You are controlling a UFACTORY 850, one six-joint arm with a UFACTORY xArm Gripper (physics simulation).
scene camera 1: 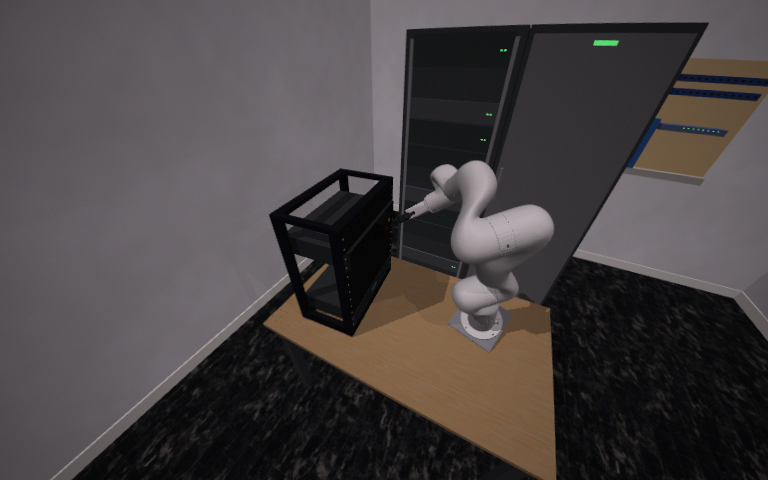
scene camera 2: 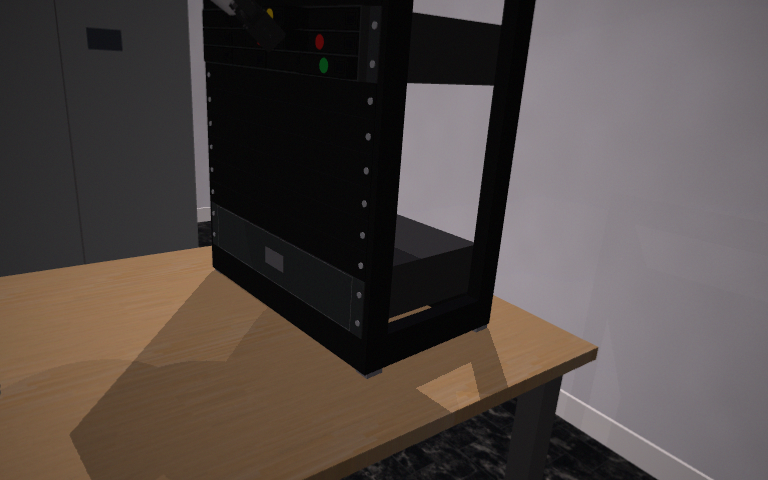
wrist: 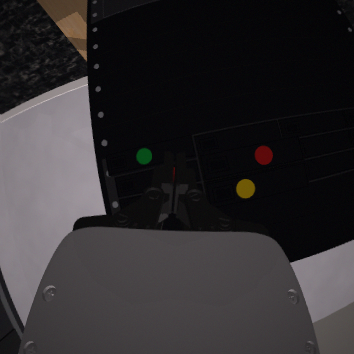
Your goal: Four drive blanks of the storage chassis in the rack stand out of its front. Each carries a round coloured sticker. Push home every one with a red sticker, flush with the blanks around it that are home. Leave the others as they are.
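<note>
My gripper (scene camera 1: 399, 217) (scene camera 2: 274, 37) (wrist: 173, 166) is shut and empty, its tips at the dark front of the storage chassis (scene camera 2: 370, 45); contact cannot be told. One red sticker (scene camera 2: 319, 41) shows in scene camera 2; in the wrist view a thin red strip (wrist: 174, 174) shows through the slit between my fingers. Another red sticker (wrist: 263, 155) is right of my fingers in the wrist view, mostly hidden by the gripper in scene camera 2. The green sticker (scene camera 2: 323, 65) (wrist: 144, 156) and the yellow sticker (scene camera 2: 269, 13) (wrist: 245, 188) show too. The blanks are too dark to judge their depth.
The black rack (scene camera 1: 342, 283) (scene camera 2: 390, 169) stands on the wooden table (scene camera 1: 453, 384) (scene camera 2: 141, 316), with screw heads down its front posts. A lighter panel (scene camera 2: 317, 300) is low on the rack. Tall cabinets (scene camera 1: 583, 141) stand behind the arm.
</note>
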